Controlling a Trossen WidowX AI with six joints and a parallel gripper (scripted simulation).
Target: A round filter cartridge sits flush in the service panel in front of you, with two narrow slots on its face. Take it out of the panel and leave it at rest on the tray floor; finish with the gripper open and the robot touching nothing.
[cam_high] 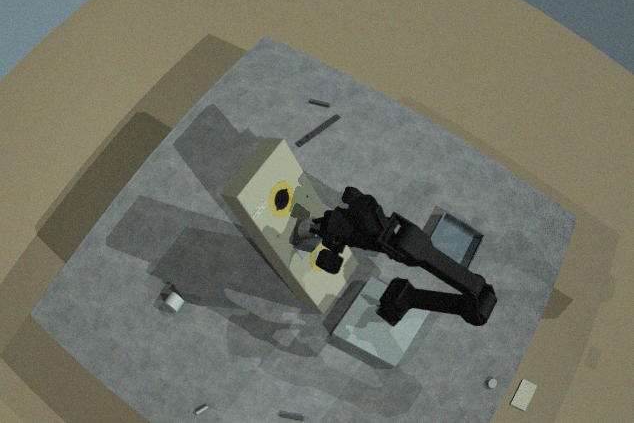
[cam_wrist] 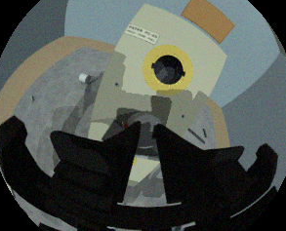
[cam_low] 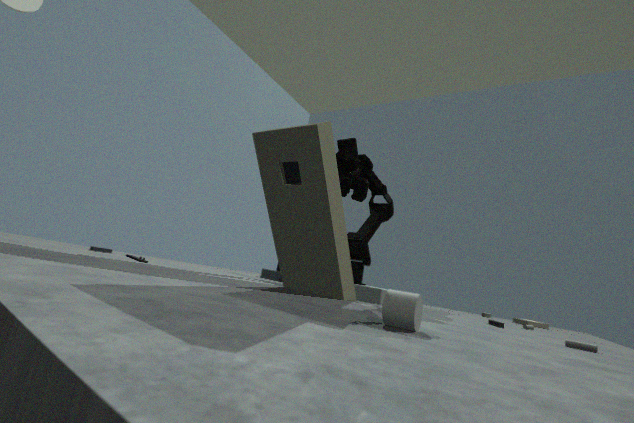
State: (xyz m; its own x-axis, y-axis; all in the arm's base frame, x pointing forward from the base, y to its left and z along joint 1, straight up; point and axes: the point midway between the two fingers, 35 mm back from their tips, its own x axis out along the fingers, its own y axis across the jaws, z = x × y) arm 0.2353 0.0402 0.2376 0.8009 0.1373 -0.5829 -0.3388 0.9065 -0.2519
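The round filter cartridge lies 10 mm ahead of my gripper tip and 30 mm below it. From my gripper tip the other things lie so: grey tray 280 mm behind, 330 mm to the right, 250 mm below.
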